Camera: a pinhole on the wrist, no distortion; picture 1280 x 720 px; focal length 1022.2 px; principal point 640.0 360.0 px. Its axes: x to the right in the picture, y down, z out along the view. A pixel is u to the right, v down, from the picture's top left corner.
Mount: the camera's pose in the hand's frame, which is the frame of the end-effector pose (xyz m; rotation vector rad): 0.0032 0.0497 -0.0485 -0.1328 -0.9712 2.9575
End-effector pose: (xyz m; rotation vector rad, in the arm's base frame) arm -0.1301 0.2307 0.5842 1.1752 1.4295 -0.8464
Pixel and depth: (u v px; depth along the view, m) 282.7 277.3 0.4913
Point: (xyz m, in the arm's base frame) -0.2268 -0.1576 0.3613
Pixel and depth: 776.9 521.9 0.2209
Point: -0.2051 0.0928 0.5980
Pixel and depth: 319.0 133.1 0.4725
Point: -0.1594 -0.1656 0.3843
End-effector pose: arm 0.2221 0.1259 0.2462 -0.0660 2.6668 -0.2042
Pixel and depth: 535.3 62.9 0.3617
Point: 0.3547 0.0044 -0.0152
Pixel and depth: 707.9 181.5 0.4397
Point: 0.4390 -0.0599 -0.0087
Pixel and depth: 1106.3 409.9 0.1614
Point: 0.3301 0.0757 0.2287
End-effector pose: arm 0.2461 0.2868 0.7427 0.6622 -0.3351 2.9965
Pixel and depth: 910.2 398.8 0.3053
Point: 0.4295 0.3777 0.8881
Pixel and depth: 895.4 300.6 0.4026
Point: 0.4981 0.3835 0.9678
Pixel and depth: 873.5 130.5 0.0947
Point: 0.2850 0.2664 0.7630
